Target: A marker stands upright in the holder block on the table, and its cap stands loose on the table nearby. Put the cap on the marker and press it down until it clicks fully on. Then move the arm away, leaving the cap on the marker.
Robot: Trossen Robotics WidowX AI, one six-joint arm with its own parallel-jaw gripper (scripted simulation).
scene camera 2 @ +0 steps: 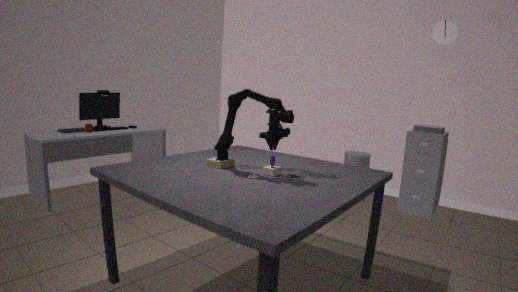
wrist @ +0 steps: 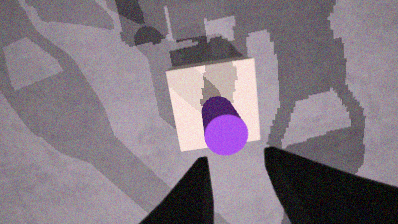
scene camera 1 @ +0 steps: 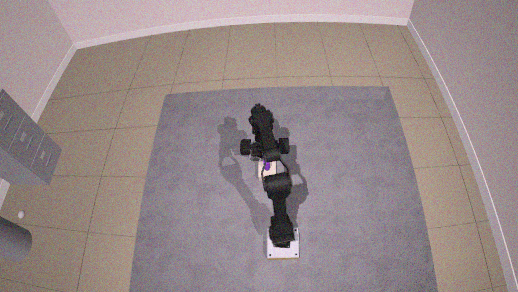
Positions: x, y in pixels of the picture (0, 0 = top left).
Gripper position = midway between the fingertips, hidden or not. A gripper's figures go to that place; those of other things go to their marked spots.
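My gripper [wrist: 236, 160] is 11 cm from the lens, and there's a purple cap [wrist: 225, 133] that's 14 cm from the lens.
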